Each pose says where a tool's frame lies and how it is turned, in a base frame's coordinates. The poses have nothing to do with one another.
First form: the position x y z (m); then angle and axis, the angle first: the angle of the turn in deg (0 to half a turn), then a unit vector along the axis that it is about.
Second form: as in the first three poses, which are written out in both.
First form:
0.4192 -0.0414 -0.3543 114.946 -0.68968 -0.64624 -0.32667
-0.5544 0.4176 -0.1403 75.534 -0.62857 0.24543 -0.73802
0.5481 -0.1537 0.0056 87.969 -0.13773 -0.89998 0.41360
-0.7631 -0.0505 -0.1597 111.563 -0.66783 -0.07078 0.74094
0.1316 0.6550 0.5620 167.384 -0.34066 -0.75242 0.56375
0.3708 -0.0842 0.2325 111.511 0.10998 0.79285 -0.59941
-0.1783 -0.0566 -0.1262 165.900 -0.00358 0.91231 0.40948
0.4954 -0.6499 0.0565 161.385 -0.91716 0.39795 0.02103
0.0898 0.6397 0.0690 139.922 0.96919 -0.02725 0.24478
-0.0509 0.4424 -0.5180 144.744 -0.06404 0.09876 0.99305
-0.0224 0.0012 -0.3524 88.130 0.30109 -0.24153 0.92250
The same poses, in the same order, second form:
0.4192 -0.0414 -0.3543 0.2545 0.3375 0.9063 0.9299 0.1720 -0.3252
-0.5544 0.4176 -0.1403 0.5462 -0.8303 0.1104 0.5989 0.2950 -0.7445
0.5481 -0.1537 0.0056 0.0537 0.5329 0.8445 -0.2938 0.8167 -0.4967
-0.7631 -0.0505 -0.1597 0.2424 0.7537 -0.6109 -0.6244 -0.3607 -0.6928
0.1316 0.6550 0.5620 -0.7466 0.6296 -0.2151 0.3833 0.1427 -0.9125
0.3708 -0.0842 0.2325 -0.3501 -0.4385 -0.8277 0.6768 0.4924 -0.5472
-0.1783 -0.0566 -0.1262 -0.9698 0.0933 -0.2251 -0.1062 0.6697 0.7350
0.4954 -0.6499 0.0565 0.6907 -0.7042 -0.1646 -0.7176 -0.6392 -0.2765
0.0898 0.6397 0.0690 0.8929 0.1110 0.4363 -0.2042 -0.7639 0.6122
-0.0509 0.4424 -0.5180 -0.8091 0.5617 -0.1725 -0.5847 -0.7989 0.1412
-0.0224 0.0012 -0.3524 0.1203 0.8517 0.5101 -0.9924 0.0891 0.0854

